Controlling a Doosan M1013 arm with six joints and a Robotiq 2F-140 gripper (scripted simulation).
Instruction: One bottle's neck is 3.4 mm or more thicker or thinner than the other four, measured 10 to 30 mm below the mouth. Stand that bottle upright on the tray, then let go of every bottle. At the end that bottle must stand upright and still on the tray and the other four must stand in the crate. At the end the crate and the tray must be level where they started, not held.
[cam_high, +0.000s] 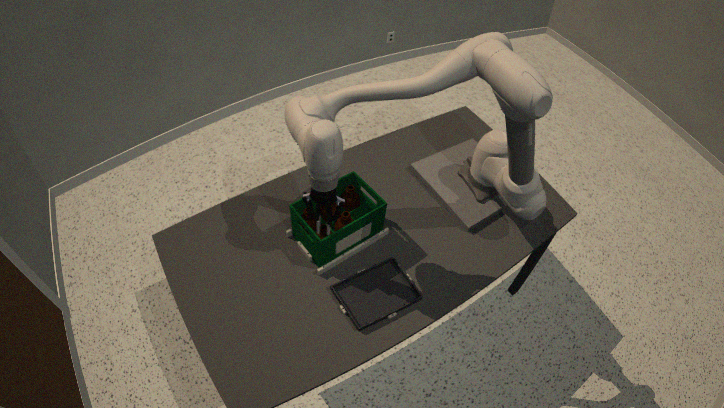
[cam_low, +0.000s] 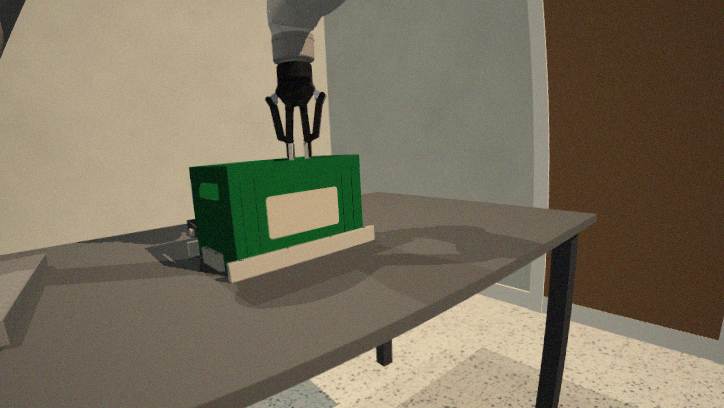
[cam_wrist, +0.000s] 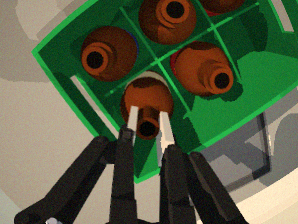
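Now: hand 90 mm above the bottle. The rest, counted from my hand: crate (80 mm behind, 60 mm to the right, 90 mm below); black tray (100 mm behind, 220 mm to the left, 160 mm below).
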